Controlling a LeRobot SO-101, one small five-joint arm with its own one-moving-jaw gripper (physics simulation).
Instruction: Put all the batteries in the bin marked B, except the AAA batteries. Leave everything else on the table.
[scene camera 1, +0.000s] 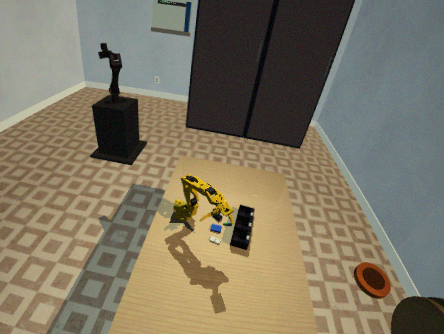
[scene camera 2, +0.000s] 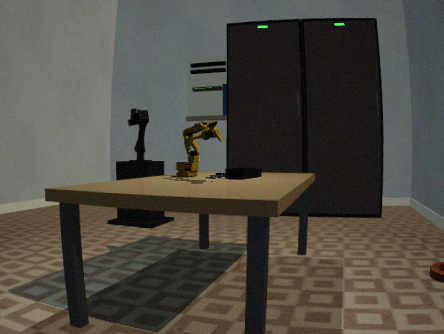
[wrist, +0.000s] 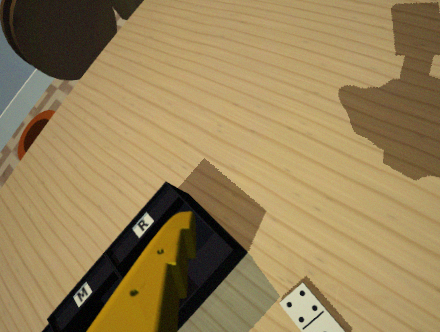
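Pixels of known places: hand, tool point: (scene camera 1: 231, 223) (scene camera 2: 220, 140) (wrist: 194, 228); arm's base, link origin: (scene camera 1: 187, 214) (scene camera 2: 190, 176).
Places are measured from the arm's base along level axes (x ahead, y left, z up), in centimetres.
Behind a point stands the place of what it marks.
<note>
My gripper (scene camera 1: 217, 220) (scene camera 2: 218, 136) is open and empty, well above the table; in the wrist view one notched yellow jaw shows, drawn across the bins. The black row of bins (scene camera 1: 240, 245) {y -15.7, x 28.2, z 2.1 cm} (scene camera 2: 243, 173) {y -14.9, x 31.8, z 2.6 cm} (wrist: 127, 245) {y -9.7, x 31.5, z 4.2 cm} stands to the right of the arm. Labels R and M are readable in the wrist view; label B does not show there. A small green battery (scene camera 1: 227, 224) {y -2.9, x 21.4, z 0.6 cm} lies on the table just left of the bins, by the jaw tip; its size cannot be told. Other batteries may be hidden behind the arm.
A blue block (scene camera 1: 216, 228) {y -7.0, x 16.0, z 1.0 cm}, a white domino (scene camera 1: 215, 240) {y -14.1, x 16.3, z 0.7 cm} (wrist: 309, 310) {y -14.1, x 16.8, z 0.7 cm} and a small black object (scene camera 1: 218, 217) {y -0.1, x 16.3, z 1.7 cm} lie on the table (scene camera 1: 210, 315) {y -48.2, x 18.0, z 0.0 cm} (scene camera 2: 165, 195) {y -90.5, x 29.5, z 0.0 cm} (wrist: 280, 125) {y -27.0, x 27.3, z 0.0 cm} left of the bins. A dark second arm (scene camera 1: 115, 75) (scene camera 2: 141, 135) stands on a pedestal beyond the table.
</note>
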